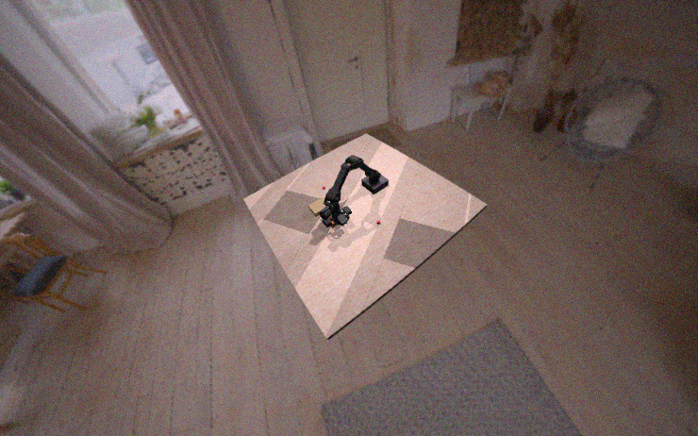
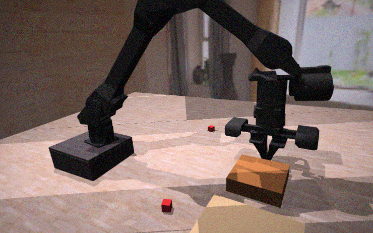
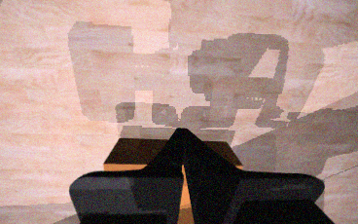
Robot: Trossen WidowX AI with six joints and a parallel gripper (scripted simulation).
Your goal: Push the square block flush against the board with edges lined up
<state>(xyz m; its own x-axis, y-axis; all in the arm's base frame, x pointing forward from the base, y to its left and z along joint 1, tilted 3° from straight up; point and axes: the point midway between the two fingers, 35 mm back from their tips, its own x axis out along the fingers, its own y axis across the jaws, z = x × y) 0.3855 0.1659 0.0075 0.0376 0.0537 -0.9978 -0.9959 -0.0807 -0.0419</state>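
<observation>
Right now my gripper tip is 7 cm to the left of the orange square block and 1 cm below it. Also, from my gripper tip: board 22 cm to the right, 3 cm ahead, 1 cm above.
</observation>
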